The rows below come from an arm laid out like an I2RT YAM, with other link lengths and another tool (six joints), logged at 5 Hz.
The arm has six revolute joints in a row. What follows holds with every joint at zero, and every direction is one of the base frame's.
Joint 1 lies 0.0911 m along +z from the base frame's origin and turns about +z.
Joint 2 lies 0.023 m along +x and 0.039 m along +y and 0.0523 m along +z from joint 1 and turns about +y.
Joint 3 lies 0.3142 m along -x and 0.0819 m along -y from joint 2 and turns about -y.
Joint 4 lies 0.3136 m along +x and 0.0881 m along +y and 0.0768 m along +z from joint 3 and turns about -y.
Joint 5 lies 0.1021 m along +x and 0.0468 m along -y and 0.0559 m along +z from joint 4 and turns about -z.
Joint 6 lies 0.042 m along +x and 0.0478 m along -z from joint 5 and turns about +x.
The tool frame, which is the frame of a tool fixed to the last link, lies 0.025 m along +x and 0.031 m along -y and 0.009 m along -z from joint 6; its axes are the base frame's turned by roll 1.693, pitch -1.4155 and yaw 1.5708 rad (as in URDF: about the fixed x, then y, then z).
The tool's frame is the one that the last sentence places.
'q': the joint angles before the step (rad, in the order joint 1, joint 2, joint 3, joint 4, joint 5, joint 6). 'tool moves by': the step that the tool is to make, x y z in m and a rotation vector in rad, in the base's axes. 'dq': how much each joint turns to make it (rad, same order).
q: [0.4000, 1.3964, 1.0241, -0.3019, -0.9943, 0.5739]
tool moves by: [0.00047, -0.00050, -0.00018, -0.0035, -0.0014, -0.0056]
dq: [-0.0008, 0.0000, -0.0001, 0.0001, 0.0061, 0.0001]
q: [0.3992, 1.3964, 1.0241, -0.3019, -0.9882, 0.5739]
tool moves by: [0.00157, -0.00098, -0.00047, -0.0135, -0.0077, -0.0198]
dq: [-0.0004, 0.0000, -0.0001, 0.0020, 0.0248, 0.0001]
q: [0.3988, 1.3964, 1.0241, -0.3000, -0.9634, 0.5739]
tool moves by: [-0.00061, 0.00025, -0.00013, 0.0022, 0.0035, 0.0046]
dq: [0.0004, 0.0000, -0.0001, -0.0023, -0.0054, 0.0001]
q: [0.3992, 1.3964, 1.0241, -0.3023, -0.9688, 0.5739]
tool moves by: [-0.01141, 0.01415, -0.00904, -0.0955, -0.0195, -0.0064]
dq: [0.0622, -0.0004, 0.0003, -0.0591, 0.1137, -0.0457]
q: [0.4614, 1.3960, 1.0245, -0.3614, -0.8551, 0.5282]
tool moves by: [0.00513, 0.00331, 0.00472, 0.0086, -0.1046, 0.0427]
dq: [0.0042, -0.0004, 0.0003, 0.0335, -0.0034, -0.0836]
